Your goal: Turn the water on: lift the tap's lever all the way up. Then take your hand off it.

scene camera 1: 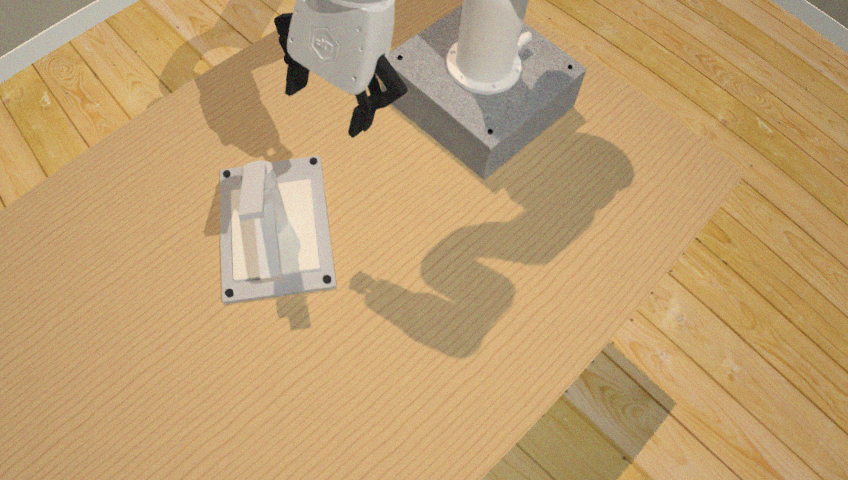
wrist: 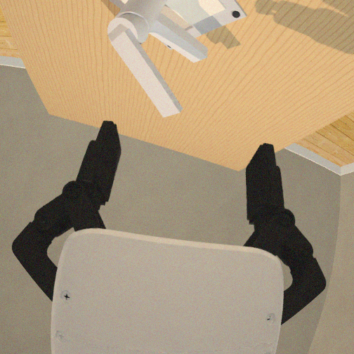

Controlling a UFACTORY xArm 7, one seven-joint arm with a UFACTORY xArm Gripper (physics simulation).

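Seen in the pictures: gripper, fingertip midpoint: [scene camera 1: 326,109]; arm's base, link origin: [scene camera 1: 483,65].
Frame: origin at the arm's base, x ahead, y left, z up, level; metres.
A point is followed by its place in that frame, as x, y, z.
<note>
The tap's pale grey lever [scene camera 1: 252,190] {0.449, 0.034, 0.084} [wrist: 150,77] is joined to the top of the tap's upright body. In the wrist view it slants away from the spout [scene camera 1: 269,243] {0.459, 0.057, -0.011} [wrist: 182,44], with a gap between them at their free ends. In the scene view it lies over the near part of the spout. My gripper [scene camera 1: 326,110] {0.348, 0.069, 0.191} [wrist: 186,144] is open and empty, with its black fingers wide apart. It hangs behind and to the right of the tap in the scene view, apart from the lever. The lever's end points towards the space between the fingers in the wrist view.
The tap stands on a grey base plate [scene camera 1: 321,228] {0.368, 0.041, -0.089} with a cream panel and dark corner bolts, on the wooden table [scene camera 1: 386,404] {0.462, 0.312, -0.097}. The robot's grey base block [scene camera 1: 443,127] {0.113, 0.031, -0.051} stands at the back right. Arm shadows fall on the table.
</note>
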